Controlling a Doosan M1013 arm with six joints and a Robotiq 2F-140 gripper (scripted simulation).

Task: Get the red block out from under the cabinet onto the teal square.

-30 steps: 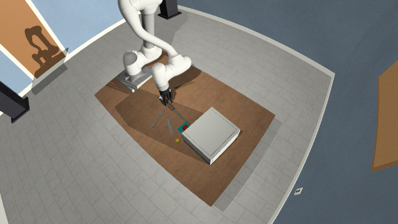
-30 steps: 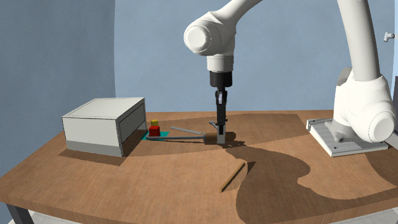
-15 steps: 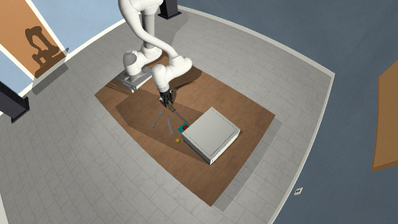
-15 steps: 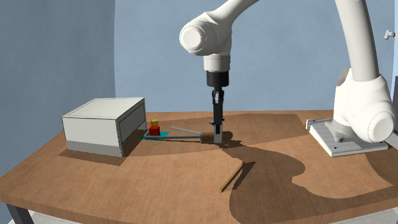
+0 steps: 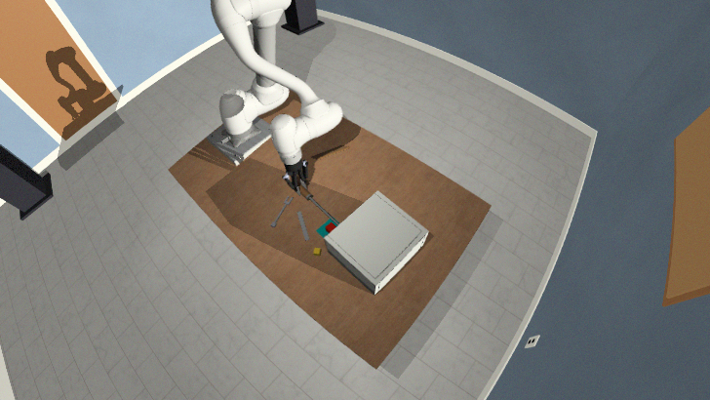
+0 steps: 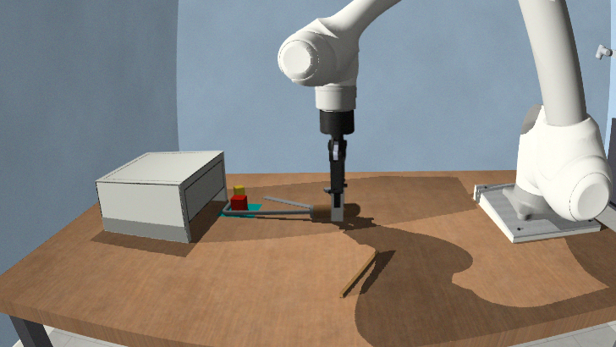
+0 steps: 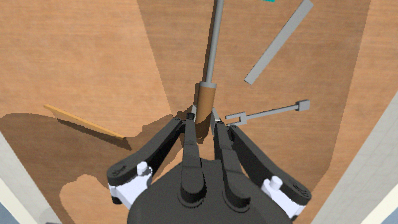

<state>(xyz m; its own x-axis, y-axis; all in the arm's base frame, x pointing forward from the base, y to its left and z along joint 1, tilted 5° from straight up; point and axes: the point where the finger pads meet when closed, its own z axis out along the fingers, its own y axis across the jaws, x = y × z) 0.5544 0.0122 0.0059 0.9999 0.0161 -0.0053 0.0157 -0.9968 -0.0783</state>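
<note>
Right now the rod tool is 12 cm ahead of my hand, 4 cm to the right of it and 2 cm below it. From my hand the other things lie so: grey wrench (2 cm ahead, 14 cm to the right, 3 cm below); flat grey bar (14 cm ahead, 11 cm to the right, 4 cm below); red block (25 cm ahead, 3 cm to the right, 2 cm below).
</note>
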